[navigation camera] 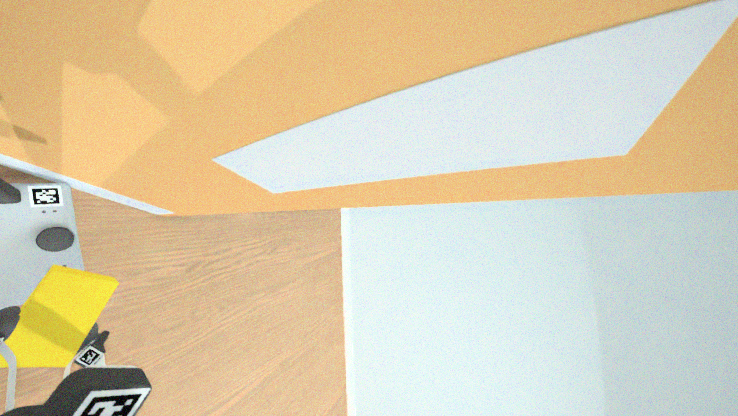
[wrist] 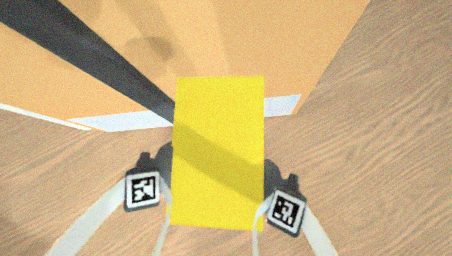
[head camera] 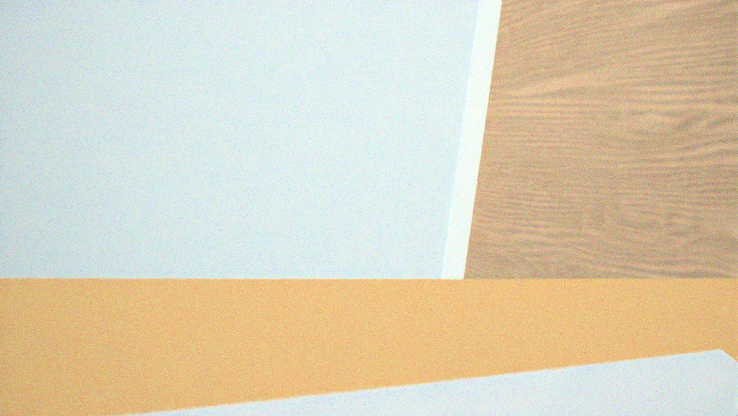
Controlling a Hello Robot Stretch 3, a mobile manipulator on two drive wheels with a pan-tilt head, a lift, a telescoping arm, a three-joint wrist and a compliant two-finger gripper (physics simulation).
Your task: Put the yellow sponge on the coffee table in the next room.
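Note:
The yellow sponge (navigation camera: 67, 304) (wrist: 220, 110) is a flat yellow block. My gripper (navigation camera: 51, 325) (wrist: 219, 168) is shut on it, with one dark fingertip against each long side in the wrist view. In the navigation view the sponge is at the lower left, over part of the robot's grey base. The sponge and gripper do not show in the head view. The coffee table does not show in these views.
An orange wall (head camera: 258, 330) (navigation camera: 439, 180) (wrist: 300, 40) carries a pale panel (head camera: 620, 382) (navigation camera: 465, 118). A large pale surface with a white edge (head camera: 470, 155) (navigation camera: 347, 310) meets the wood floor (head camera: 609, 144) (navigation camera: 232, 289) (wrist: 390, 150). The robot's base (navigation camera: 20, 227) is close to the wall.

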